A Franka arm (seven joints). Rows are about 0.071 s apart.
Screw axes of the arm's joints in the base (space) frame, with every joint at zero. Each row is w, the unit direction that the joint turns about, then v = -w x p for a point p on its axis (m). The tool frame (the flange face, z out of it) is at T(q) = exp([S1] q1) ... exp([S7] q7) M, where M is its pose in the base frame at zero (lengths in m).
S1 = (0, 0, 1, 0, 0, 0)
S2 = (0, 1, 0, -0.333, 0, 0)
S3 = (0, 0, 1, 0, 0, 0)
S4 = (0, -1, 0, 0.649, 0, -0.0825)
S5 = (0, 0, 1, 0, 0, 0)
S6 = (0, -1, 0, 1.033, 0, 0)
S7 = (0, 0, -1, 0, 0.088, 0)
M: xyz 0.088 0 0.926 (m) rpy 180 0 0 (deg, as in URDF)
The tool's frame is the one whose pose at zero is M.
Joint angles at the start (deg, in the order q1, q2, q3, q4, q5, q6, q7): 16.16 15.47 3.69 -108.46 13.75 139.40 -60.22
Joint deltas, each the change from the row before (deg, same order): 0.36 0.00 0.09 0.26 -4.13 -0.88 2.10; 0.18 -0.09 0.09 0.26 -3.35 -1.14 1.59; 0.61 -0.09 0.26 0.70 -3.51 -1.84 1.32; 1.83 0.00 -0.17 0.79 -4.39 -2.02 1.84; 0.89 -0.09 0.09 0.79 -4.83 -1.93 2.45; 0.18 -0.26 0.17 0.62 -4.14 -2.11 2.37; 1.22 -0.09 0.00 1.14 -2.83 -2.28 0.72
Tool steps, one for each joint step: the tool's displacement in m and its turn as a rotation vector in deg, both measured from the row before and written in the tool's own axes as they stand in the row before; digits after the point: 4 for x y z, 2 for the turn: 0.0038 -0.0034 0.0004 -0.69 -2.54 -1.47; 0.0021 -0.0023 -0.0007 -0.45 -2.24 -1.18; 0.0079 -0.0054 -0.0024 -0.26 -2.38 -2.09; 0.0144 -0.0103 -0.0017 -0.60 -3.03 -2.88; 0.0077 -0.0045 -0.0040 -1.29 -3.30 -1.73; 0.0007 -0.0008 -0.0047 -1.12 -3.17 -0.56; 0.0093 -0.0043 -0.0078 -0.82 -2.23 -2.03
